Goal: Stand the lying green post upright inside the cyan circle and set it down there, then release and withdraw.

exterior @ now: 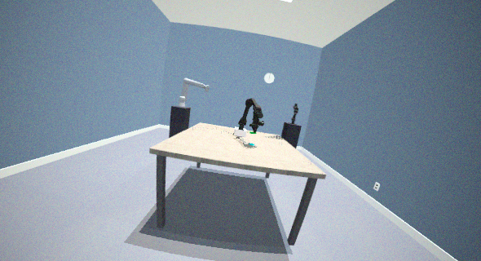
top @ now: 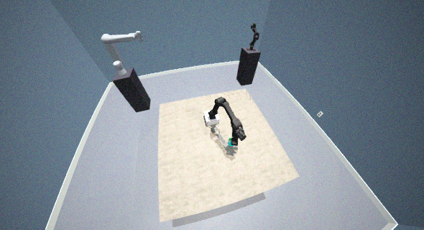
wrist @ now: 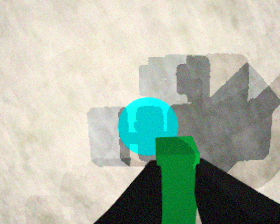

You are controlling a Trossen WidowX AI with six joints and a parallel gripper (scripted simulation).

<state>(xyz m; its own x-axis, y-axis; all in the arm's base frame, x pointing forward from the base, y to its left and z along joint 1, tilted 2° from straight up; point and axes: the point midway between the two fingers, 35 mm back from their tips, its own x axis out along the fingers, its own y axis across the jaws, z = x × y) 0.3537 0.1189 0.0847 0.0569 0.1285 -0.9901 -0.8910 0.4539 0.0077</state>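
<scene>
My gripper tip is 20 mm past the cyan patch, 10 mm to the left of it and 130 mm above it. The rest, counted from my gripper tip: green post (10 mm behind, 20 mm to the right).
</scene>
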